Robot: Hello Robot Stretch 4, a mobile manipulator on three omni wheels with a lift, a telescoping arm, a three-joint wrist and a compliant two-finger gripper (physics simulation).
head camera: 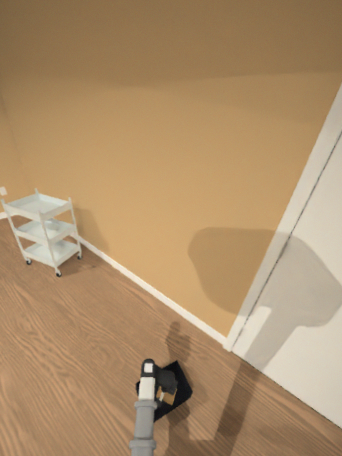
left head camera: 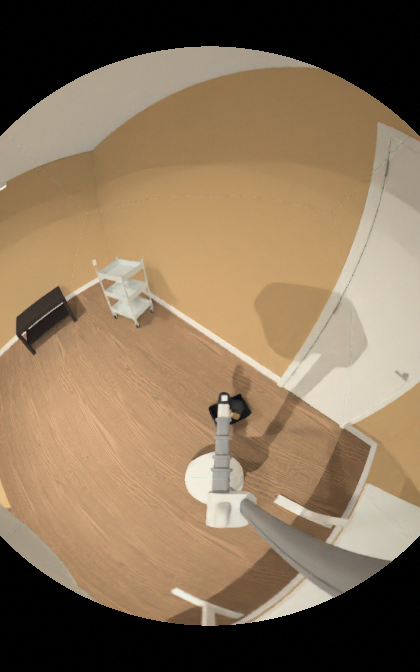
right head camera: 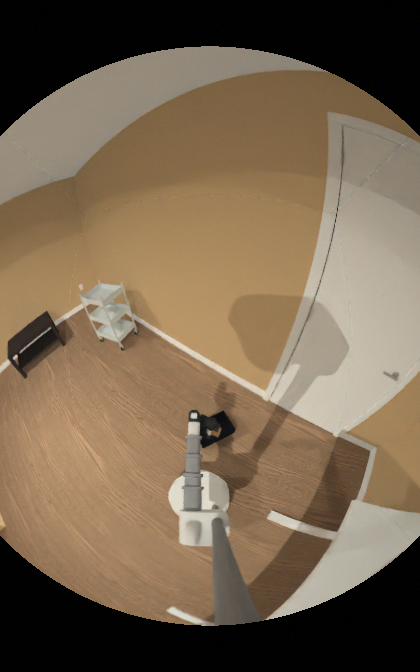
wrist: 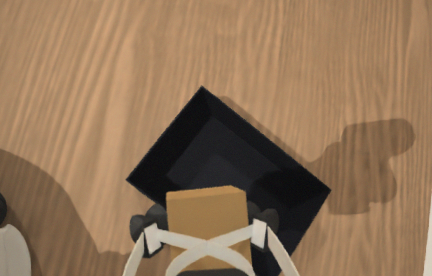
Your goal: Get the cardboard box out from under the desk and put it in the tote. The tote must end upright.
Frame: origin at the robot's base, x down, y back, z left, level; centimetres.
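Seen in the pictures: gripper, between the fingertips: (right head camera: pixel 210 430) (wrist: pixel 202 219).
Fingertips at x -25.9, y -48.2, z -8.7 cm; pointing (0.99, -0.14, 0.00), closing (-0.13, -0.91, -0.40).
A point is followed by its place in that frame.
My gripper (head camera: pixel 165 389) @(x -25.9, y -48.2, z -8.7 cm) (wrist: pixel 202 219) @(x -25.9, y -48.2, z -8.7 cm) is shut on the cardboard box (head camera: pixel 168 397) @(x -30.7, y -44.9, z -11.1 cm) (left head camera: pixel 236 416) (right head camera: pixel 216 432) @(x -30.7, y -45.1, z -12.3 cm) (wrist: pixel 206 206) @(x -31.0, y -48.6, z -6.9 cm), with a fingertip on each side of it. The box is brown and held over the near part of the black tote (head camera: pixel 184 382) @(x -1.2, y -61.5, z -24.6 cm) (left head camera: pixel 243 406) (right head camera: pixel 227 425) @(x 2.5, y -60.9, z -23.2 cm) (wrist: pixel 240 131) @(x -1.0, y -63.4, z -2.4 cm). The tote stands upright and open on the floor, turned at an angle. The arm hides part of it in the head views. The exact height of the box above the tote's floor is hard to tell. A dark desk (left head camera: pixel 41 309) (right head camera: pixel 31 332) @(x -42.2, y -137.9, z 243.5 cm) stands far left against the wall.
A white three-tier cart (head camera: pixel 56 209) @(x -68.7, y -166.4, z 94.7 cm) (left head camera: pixel 133 272) (right head camera: pixel 114 295) @(x -65.2, y -168.3, z 94.1 cm) stands by the far wall. A white door (head camera: pixel 320 240) @(x -110.9, y -76.7, z -73.0 cm) (left head camera: pixel 390 300) (right head camera: pixel 370 300) @(x -121.7, y -66.1, z -86.7 cm) is at the right. White furniture legs (left head camera: pixel 305 511) (right head camera: pixel 300 525) stand to the right of my base (left head camera: pixel 200 477) (right head camera: pixel 182 492) @(x -18.7, y -2.8, z 10.5 cm).
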